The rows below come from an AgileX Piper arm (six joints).
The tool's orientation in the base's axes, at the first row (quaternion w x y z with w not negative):
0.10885, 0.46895, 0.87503, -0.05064
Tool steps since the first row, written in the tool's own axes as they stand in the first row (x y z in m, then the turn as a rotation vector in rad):
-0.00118, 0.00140, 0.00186, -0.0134, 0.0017, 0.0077
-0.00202, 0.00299, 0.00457, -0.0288, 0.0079, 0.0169
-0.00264, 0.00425, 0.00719, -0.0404, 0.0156, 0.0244
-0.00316, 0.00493, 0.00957, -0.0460, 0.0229, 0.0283
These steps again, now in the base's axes. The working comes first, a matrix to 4 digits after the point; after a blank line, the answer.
The tool's axes in the first row as the columns of a matrix, in the base's axes (used below as rounded here):
-0.5365, 0.8317, 0.1430
0.8097, 0.5550, -0.1907
-0.2380, 0.0135, -0.9712

0.00206, -0.00053, -0.00151, 0.0097, -0.0114, -0.0043
0.00422, -0.00085, -0.00392, 0.0244, -0.0222, -0.0095
0.00598, -0.00115, -0.00630, 0.0381, -0.0287, -0.0139
0.00716, -0.00165, -0.00848, 0.0478, -0.0299, -0.0162

